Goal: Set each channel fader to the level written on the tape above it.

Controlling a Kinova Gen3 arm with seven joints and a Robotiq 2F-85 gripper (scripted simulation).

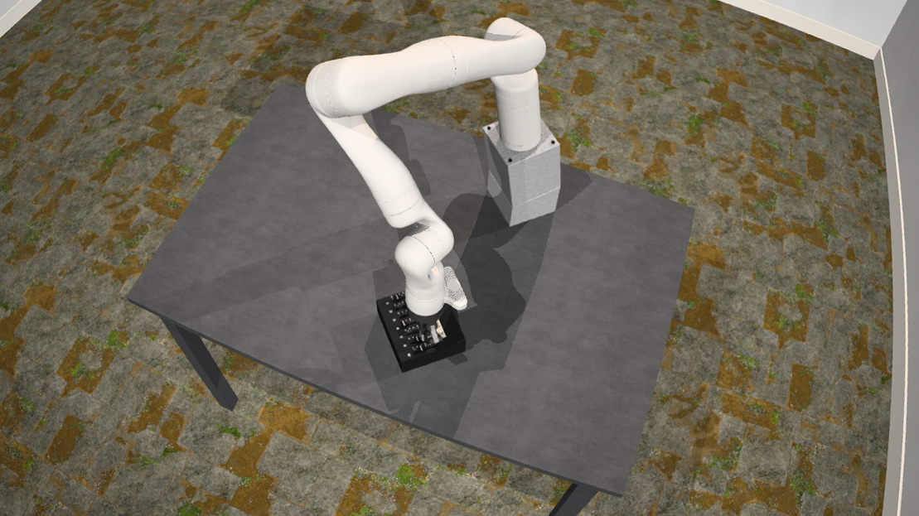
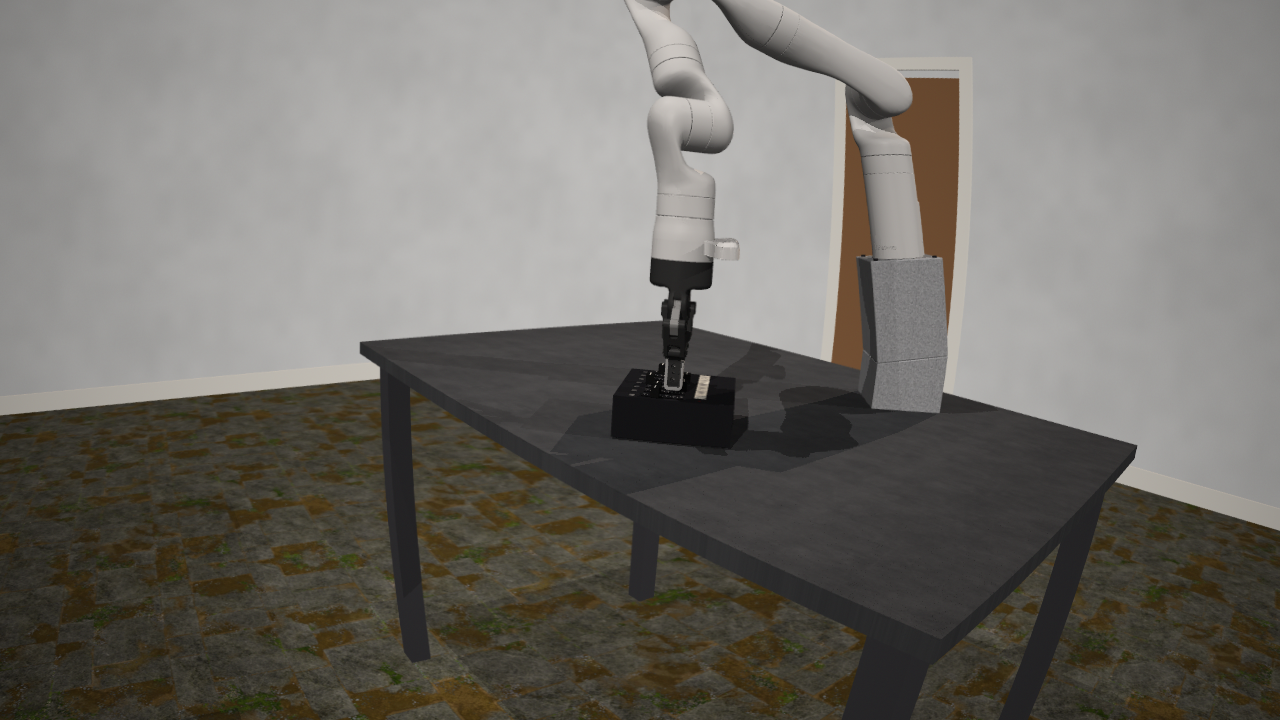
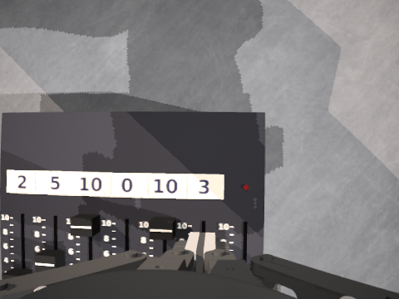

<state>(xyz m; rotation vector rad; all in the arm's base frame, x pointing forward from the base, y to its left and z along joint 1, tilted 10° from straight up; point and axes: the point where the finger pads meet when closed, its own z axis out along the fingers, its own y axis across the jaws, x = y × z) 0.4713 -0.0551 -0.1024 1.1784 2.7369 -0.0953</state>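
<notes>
Now: the master fader 30 mm ahead of my hand and 20 mm below it.
</notes>
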